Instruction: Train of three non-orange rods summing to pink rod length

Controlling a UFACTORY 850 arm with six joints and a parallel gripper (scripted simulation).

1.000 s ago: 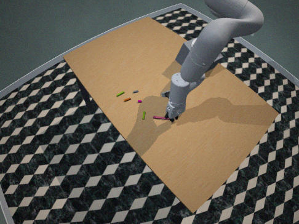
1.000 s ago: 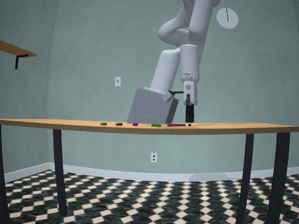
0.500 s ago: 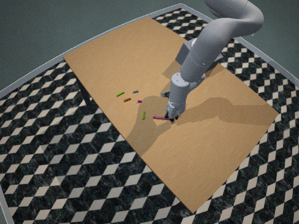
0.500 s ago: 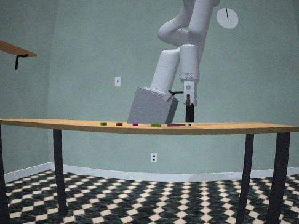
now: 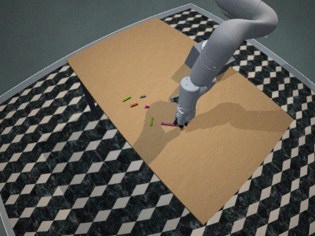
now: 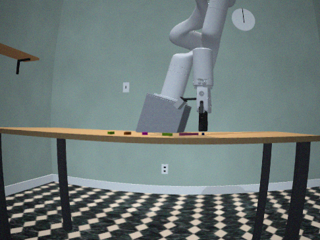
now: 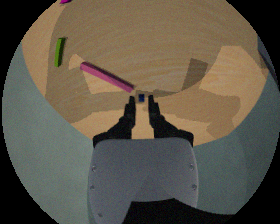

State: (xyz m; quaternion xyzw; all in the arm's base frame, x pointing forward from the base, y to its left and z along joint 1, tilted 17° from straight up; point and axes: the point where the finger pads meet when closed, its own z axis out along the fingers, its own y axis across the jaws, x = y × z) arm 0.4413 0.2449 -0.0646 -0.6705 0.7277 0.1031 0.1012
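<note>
Right now the blue rod is 3 cm below my hand. The rest, counted from my hand: magenta rod (8 cm ahead, 22 cm to the right, 3 cm below); pink rod (5 cm ahead, 5 cm to the right, 3 cm below); grey rod (6 cm ahead, 29 cm to the right, 3 cm below).
</note>
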